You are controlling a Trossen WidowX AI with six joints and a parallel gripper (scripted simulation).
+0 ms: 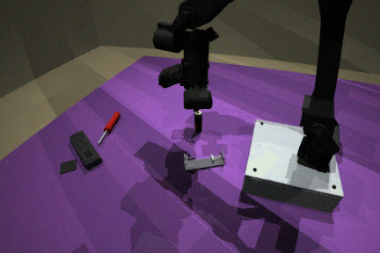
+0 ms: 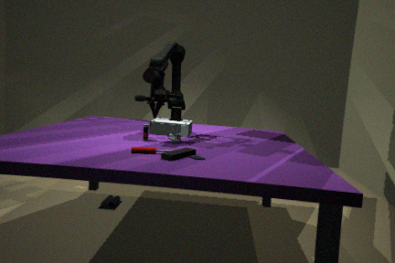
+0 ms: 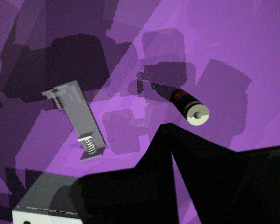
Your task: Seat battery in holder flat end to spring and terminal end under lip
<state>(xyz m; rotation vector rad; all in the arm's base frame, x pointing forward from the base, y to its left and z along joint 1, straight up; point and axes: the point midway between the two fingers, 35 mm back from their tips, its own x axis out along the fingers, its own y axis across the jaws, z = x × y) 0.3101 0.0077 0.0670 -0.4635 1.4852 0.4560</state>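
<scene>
Now: the battery 70 mm below my gripper tip, 30 mm to the right of it and 10 mm ahead of it. Also, from my gripper tip: red-handled screwdriver 260 mm ahead, 120 mm to the left, 90 mm below; black box 260 mm ahead, 220 mm to the left, 90 mm below; small dark plate 280 mm to the left, 250 mm ahead, 100 mm below.
</scene>
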